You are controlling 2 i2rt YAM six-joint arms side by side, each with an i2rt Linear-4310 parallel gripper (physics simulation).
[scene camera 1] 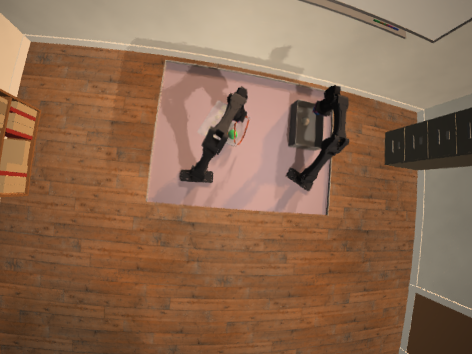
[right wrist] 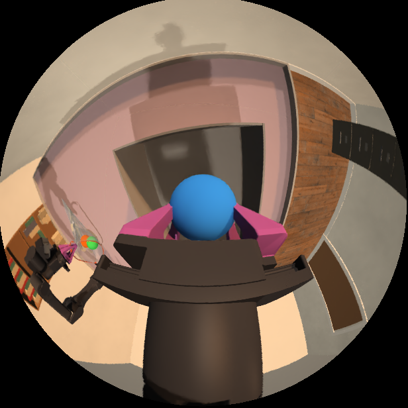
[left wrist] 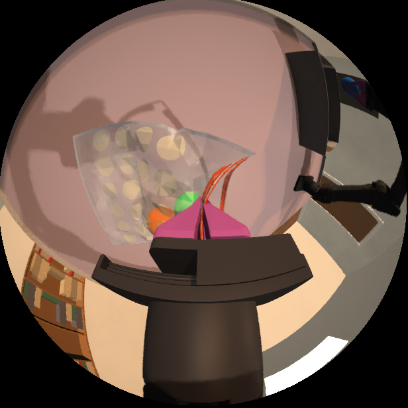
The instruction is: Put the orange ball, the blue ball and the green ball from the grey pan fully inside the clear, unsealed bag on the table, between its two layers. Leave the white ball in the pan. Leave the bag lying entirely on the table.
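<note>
The clear bag (scene camera 1: 213, 119) (left wrist: 115, 185) (right wrist: 75, 222) lies on the pink table, its opening edged in red. The orange ball (left wrist: 160, 220) (right wrist: 85, 241) and green ball (scene camera 1: 232, 134) (left wrist: 186, 202) (right wrist: 92, 243) are at the bag, near its red-edged mouth. My left gripper (left wrist: 201, 201) (right wrist: 76, 244) is shut on the bag's upper red edge. My right gripper (right wrist: 202, 201) is shut on the blue ball (left wrist: 349, 85) (right wrist: 203, 202), held above the grey pan (scene camera 1: 293, 125) (left wrist: 306, 100) (right wrist: 252, 165). The white ball (scene camera 1: 306, 121) is in the pan; the right wrist view does not show it.
The pink table (scene camera 1: 260, 185) (left wrist: 200, 65) has a low edge, with the pan at its right part and the bag left of centre. The left arm (scene camera 1: 215, 140) reaches over the bag. The right arm (scene camera 1: 340, 125) bends past the pan's right side.
</note>
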